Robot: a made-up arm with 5 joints. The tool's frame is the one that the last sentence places.
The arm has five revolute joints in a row. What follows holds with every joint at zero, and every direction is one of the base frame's. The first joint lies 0.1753 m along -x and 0.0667 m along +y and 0.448 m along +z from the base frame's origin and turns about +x. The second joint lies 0.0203 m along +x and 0.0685 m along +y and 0.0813 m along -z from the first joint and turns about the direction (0.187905, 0.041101, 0.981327). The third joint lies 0.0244 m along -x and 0.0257 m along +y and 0.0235 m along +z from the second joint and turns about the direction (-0.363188, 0.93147, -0.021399). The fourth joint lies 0.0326 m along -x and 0.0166 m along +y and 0.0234 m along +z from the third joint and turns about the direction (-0.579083, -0.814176, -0.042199). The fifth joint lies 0.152 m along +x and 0.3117 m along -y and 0.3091 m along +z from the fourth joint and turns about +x. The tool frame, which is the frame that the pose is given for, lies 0.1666 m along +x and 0.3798 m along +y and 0.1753 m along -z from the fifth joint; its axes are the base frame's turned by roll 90, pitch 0 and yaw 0 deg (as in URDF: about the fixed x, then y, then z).
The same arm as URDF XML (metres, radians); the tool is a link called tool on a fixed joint. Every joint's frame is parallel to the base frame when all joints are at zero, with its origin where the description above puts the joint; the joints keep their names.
<robot name="arm">
<joint name="joint 1" type="continuous"><parent link="base"/><child link="link1"/><origin xyz="-0.1753 0.0667 0.4480"/><axis xyz="1 0 0"/></joint>
<joint name="joint 2" type="continuous"><parent link="link1"/><child link="link2"/><origin xyz="0.0203 0.0685 -0.0813"/><axis xyz="0.187905 0.041101 0.981327"/></joint>
<joint name="joint 3" type="continuous"><parent link="link2"/><child link="link3"/><origin xyz="-0.0244 0.0257 0.0235"/><axis xyz="-0.363188 0.93147 -0.021399"/></joint>
<joint name="joint 4" type="continuous"><parent link="link3"/><child link="link4"/><origin xyz="-0.0326 0.0166 0.0234"/><axis xyz="-0.579083 -0.814176 -0.042199"/></joint>
<joint name="joint 5" type="continuous"><parent link="link4"/><child link="link5"/><origin xyz="0.1520 -0.3117 0.3091"/><axis xyz="1 0 0"/></joint>
<joint name="tool_fixed" type="fixed"><parent link="link5"/><child link="tool"/><origin xyz="0.1666 0.3798 -0.1753" rpy="1.5708 0.0000 0.0000"/></joint>
<link name="base"/>
<link name="link1"/>
<link name="link2"/>
<link name="link3"/>
<link name="link4"/>
<link name="link5"/>
<link name="tool"/>
</robot>

